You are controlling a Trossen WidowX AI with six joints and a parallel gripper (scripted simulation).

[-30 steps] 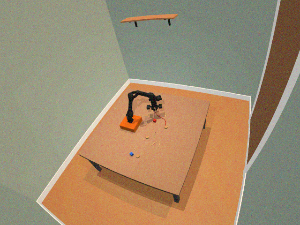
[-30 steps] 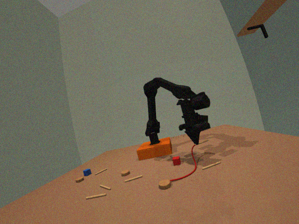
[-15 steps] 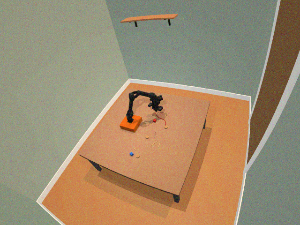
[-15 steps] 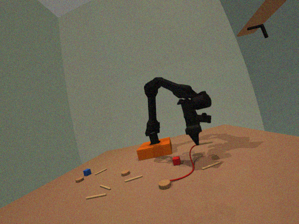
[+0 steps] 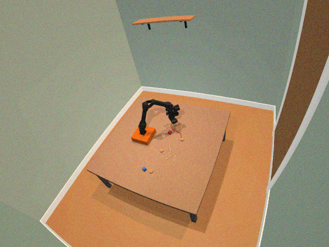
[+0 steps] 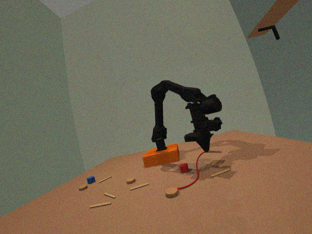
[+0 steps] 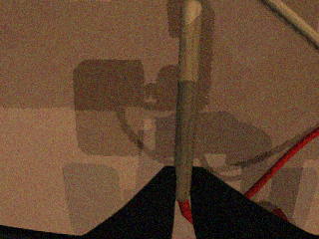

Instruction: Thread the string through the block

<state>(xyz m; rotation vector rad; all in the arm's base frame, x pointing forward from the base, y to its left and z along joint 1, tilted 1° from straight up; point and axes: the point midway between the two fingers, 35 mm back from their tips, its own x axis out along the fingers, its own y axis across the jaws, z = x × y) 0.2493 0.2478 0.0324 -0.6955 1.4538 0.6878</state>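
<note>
Right now my gripper tip is 1 cm short of the thin stick and 1 cm to the right of it. From my gripper tip the other things lie so: red block: 1 cm ahead, 11 cm to the right, 5 cm below; then blue cube: 1 cm behind, 63 cm to the right, 4 cm below; then round wooden button: 18 cm ahead, 15 cm to the right, 5 cm below.
</note>
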